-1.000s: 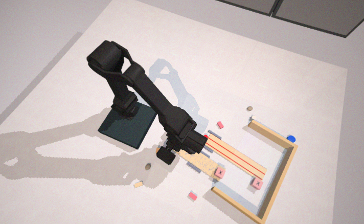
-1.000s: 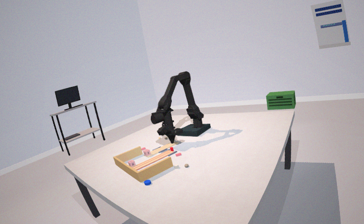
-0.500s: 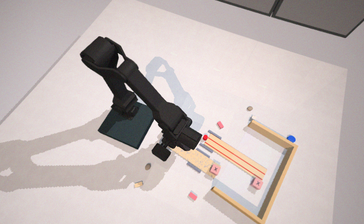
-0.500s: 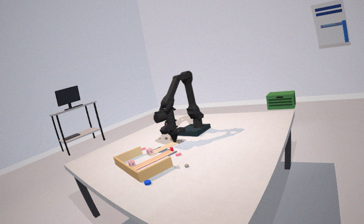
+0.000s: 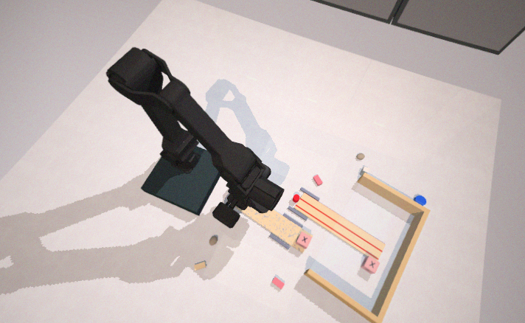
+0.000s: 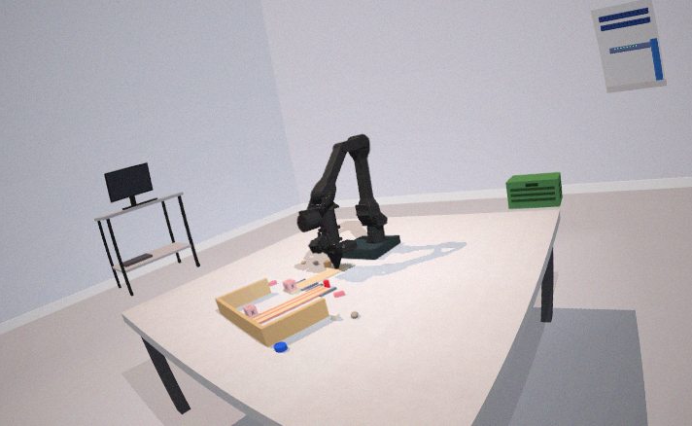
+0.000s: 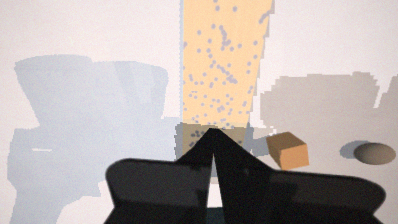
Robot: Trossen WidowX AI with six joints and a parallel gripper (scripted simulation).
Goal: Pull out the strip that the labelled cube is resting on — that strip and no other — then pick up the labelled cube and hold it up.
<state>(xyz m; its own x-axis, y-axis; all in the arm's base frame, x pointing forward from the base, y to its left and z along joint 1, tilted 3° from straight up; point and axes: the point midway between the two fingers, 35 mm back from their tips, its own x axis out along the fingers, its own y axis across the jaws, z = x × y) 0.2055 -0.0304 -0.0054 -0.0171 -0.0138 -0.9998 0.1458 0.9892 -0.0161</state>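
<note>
My gripper tip is now 20 mm past the orange cube and 60 mm to the left of it. Round my gripper tip: blue disc (450 mm ahead, 220 mm to the left).
</note>
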